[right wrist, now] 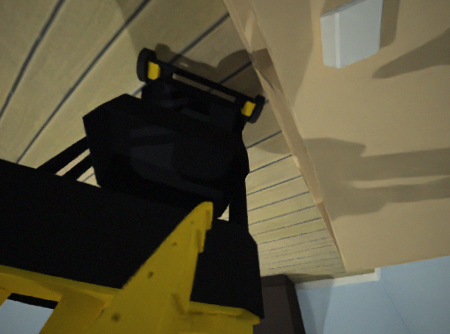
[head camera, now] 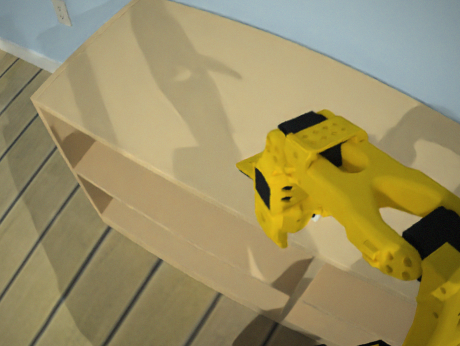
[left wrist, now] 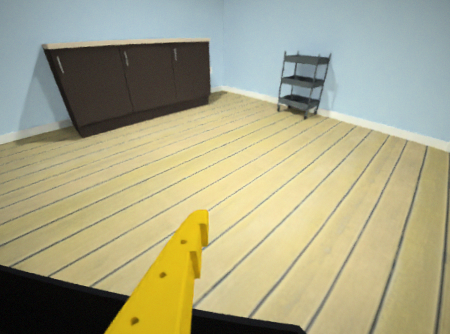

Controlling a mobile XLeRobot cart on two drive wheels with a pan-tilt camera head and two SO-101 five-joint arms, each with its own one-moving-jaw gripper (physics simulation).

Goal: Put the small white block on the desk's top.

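Frame: origin at the left arm's base, x ahead, y left, z up, level; centimetres.
Seen in the pictures: left end effector, tool point: (left wrist: 208, 223); right end effector, tool point: (right wrist: 212, 211) (head camera: 285, 243); right arm's base, origin of the base link: (right wrist: 222, 321).
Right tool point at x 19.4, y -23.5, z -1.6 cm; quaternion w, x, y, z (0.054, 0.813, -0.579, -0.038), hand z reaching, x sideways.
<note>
A point is followed by its place in that frame.
The small white block (right wrist: 350, 34) {y -30.3, x 29.2, z -13.5 cm} lies on the desk's pale wooden top (right wrist: 380, 115) {y -41.1, x 25.4, z -16.4 cm} (head camera: 280, 75) {y -31.6, x 55.4, z -16.5 cm}, near the upper right of the right wrist view. In the head view, a small white patch (head camera: 316, 217) {y -30.9, x 27.1, z -14.8 cm} shows past my right gripper, which hides most of that spot. My right gripper (head camera: 261, 206) (right wrist: 207, 206) is open and empty. It is over the desk's front edge in the head view, with its jaws apart, and the block is off to the side of its one visible jaw in the wrist view. My left gripper (left wrist: 202, 214) is open, facing the floor away from the desk.
The desk's open shelves (head camera: 165, 205) {y -7.2, x 45.7, z -43.0 cm} face the floor at its front. The dark cart body (right wrist: 165, 150) {y -11.9, x -6.7, z -37.5 cm} fills the middle of the right wrist view, beside the desk's edge. A dark cabinet (left wrist: 100, 85) {y -161.8, x -209.7, z -26.3 cm} and a grey rolling cart (left wrist: 307, 59) {y 53.9, x -291.6, z -6.4 cm} stand far off by the walls.
</note>
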